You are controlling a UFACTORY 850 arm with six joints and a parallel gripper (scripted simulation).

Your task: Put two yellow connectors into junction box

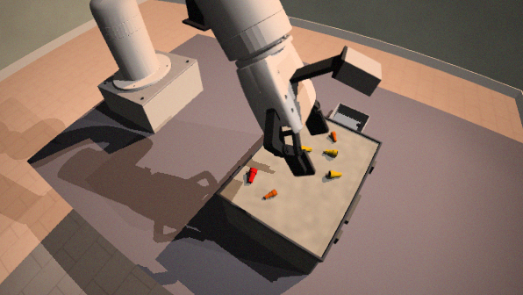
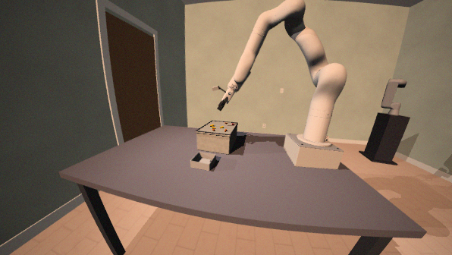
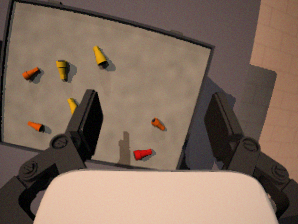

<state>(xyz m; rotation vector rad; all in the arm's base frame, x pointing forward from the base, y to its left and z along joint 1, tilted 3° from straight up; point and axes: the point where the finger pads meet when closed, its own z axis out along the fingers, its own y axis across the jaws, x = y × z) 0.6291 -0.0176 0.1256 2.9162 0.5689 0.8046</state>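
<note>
My gripper is now 16 cm above the tool case, 6 cm to the right of it and 2 cm past it. The rest, counted from my hand: red connector 12 cm below, 9 cm behind, 3 cm to the right.
</note>
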